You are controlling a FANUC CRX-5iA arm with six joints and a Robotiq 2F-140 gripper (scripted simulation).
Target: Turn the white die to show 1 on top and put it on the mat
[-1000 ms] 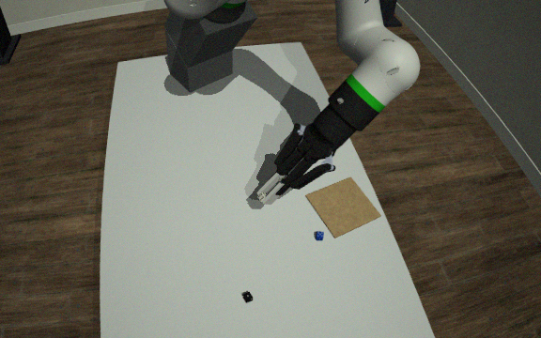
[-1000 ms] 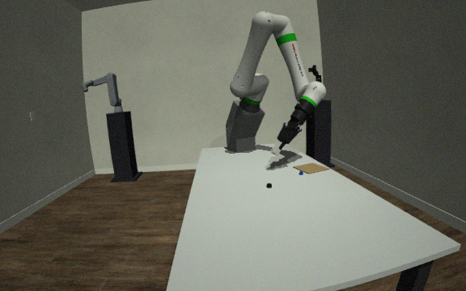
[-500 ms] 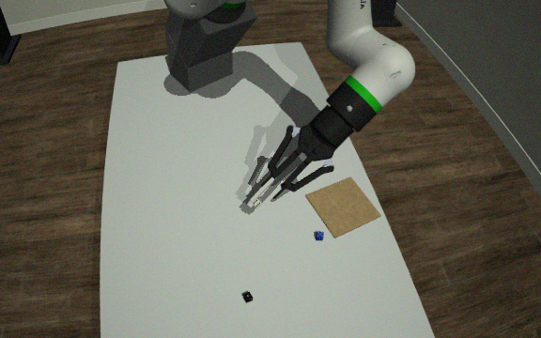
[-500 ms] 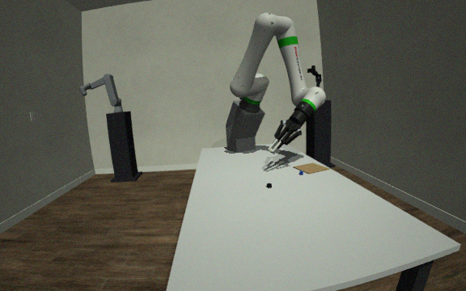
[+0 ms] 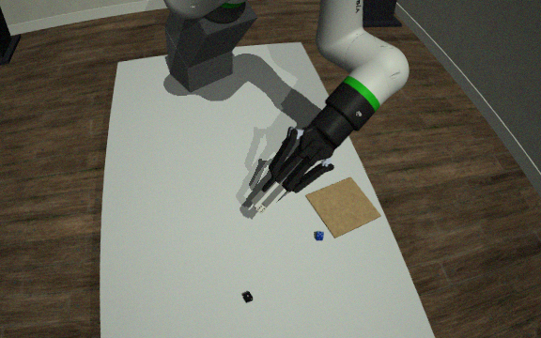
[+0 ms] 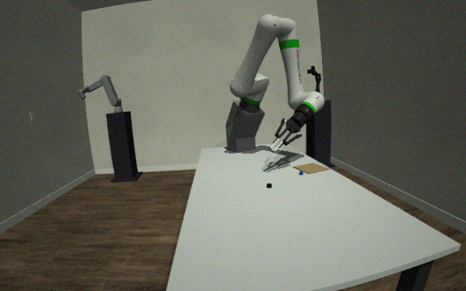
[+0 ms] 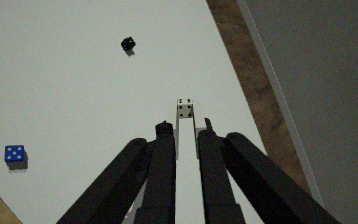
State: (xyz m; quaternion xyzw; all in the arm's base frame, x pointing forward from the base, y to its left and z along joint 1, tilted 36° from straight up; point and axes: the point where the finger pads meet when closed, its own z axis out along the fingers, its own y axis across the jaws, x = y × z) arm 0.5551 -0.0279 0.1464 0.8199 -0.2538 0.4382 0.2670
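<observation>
Now: hand 1 cm short of the white die, 2 cm to the left of it and 1 cm above it. From my hand the other things lie so: blue die: 4 cm ahead, 12 cm to the left, 14 cm below; then black die: 15 cm ahead, 8 cm to the right, 14 cm below; then brown mat: 3 cm behind, 20 cm to the left, 14 cm below.
</observation>
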